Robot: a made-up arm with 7 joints.
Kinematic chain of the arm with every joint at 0, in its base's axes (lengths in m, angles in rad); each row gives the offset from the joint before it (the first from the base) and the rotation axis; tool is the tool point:
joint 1: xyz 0 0 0.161 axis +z
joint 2: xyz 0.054 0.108 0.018 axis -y
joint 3: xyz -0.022 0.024 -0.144 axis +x
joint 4: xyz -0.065 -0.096 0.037 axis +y
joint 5: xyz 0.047 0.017 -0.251 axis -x
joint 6: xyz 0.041 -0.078 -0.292 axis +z
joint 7: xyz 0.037 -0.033 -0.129 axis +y
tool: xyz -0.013 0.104 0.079
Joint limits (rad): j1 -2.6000..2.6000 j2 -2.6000..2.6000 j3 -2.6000..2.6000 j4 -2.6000..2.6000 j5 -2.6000..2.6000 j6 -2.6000..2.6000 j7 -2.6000..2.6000
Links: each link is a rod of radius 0.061 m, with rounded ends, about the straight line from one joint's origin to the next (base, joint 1, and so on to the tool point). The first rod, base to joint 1, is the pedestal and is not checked.
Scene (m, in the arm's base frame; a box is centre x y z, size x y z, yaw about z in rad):
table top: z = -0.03
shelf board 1: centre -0 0.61 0.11 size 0.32 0.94 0.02 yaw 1.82
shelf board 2: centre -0 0.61 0.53 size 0.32 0.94 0.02 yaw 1.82
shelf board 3: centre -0 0.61 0.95 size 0.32 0.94 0.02 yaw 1.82
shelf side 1: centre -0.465 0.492 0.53 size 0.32 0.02 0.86 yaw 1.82
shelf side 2: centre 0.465 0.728 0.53 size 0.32 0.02 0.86 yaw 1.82
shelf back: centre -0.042 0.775 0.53 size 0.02 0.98 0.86 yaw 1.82
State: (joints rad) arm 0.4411 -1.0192 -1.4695 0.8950 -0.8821 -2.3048 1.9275
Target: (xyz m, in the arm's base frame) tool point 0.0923 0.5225 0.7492
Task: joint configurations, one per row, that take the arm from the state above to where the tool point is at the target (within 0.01 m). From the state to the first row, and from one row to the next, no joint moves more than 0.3 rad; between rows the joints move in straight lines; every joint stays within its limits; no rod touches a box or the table.
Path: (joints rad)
1: 0.6352 -1.2372 -1.6486 0.9696 -0.6490 -2.3088 1.9117
2: 0.8293 -1.4552 -1.8277 1.0442 -0.4158 -2.3127 1.8960
3: 1.0233 -1.6732 -2.0068 1.1188 -0.1827 -2.3167 1.8802
4: 1.2174 -1.8912 -2.1859 1.1934 0.0504 -2.3206 1.8645

